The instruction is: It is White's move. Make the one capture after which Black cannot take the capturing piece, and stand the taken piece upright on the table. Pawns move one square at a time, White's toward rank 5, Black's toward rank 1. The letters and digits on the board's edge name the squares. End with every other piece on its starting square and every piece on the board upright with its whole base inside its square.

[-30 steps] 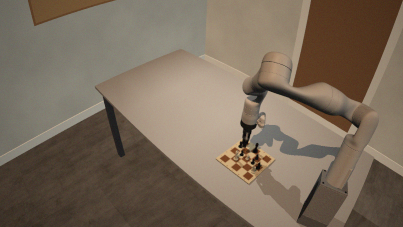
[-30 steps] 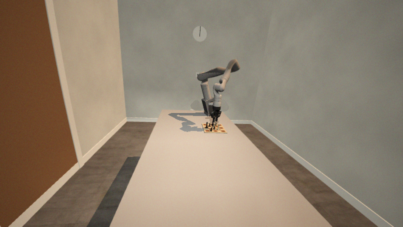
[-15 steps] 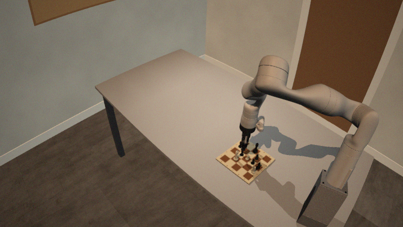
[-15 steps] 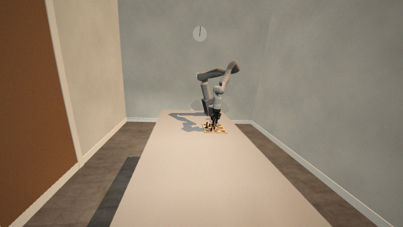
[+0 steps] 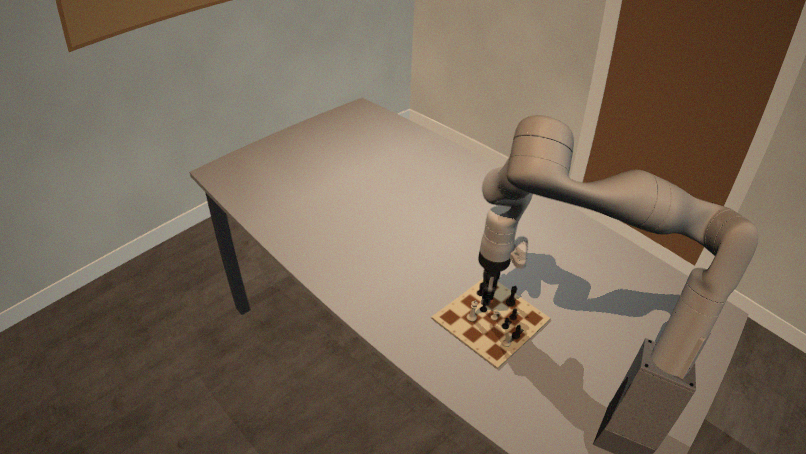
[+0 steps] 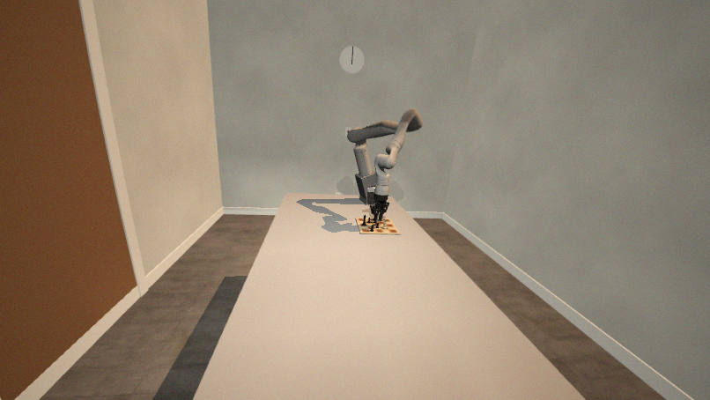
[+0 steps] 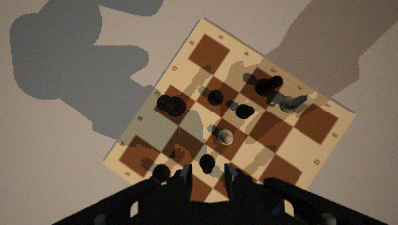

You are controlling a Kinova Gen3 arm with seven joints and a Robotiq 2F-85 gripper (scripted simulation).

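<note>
The white pawn lies 4 cm behind my hand and 5 cm below it. From my hand the other things lie so: small chessboard 4 cm behind, 6 cm below; white piece 4 cm to the left, 3 cm below; tall black piece 3 cm behind, 7 cm to the right, 3 cm below.
</note>
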